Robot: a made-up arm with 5 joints.
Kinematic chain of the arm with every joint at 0, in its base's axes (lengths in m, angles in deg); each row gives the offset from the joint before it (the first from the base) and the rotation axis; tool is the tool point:
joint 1: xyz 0 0 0.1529 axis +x
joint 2: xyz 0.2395 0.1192 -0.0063 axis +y
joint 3: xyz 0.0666 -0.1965 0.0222 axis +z
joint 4: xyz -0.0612 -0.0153 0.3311 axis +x
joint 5: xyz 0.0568 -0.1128 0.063 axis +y
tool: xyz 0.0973 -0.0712 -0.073
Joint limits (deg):
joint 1: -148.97..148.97
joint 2: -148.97..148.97
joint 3: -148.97..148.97
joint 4: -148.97..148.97
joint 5: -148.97..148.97
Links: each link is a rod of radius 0.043 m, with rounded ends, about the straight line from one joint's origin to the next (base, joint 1, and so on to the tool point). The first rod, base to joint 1, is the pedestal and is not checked.
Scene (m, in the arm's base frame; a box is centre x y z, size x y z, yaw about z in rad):
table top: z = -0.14
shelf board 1: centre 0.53 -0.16 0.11 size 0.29 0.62 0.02 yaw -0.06
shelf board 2: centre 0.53 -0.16 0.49 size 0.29 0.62 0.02 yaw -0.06
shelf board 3: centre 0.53 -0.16 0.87 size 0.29 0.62 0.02 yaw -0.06
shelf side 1: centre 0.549 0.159 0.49 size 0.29 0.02 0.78 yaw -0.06
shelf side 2: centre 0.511 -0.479 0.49 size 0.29 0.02 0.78 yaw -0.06
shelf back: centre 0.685 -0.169 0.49 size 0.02 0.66 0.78 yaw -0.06
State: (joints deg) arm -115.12 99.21 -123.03 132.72 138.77
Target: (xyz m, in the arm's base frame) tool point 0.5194 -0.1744 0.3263
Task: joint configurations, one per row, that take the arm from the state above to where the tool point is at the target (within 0.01 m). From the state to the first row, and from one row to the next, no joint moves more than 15 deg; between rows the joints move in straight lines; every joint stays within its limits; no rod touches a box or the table.
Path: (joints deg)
1: -114.14 92.18 -127.08 140.84 124.82
2: -113.17 85.15 -131.13 148.97 110.86

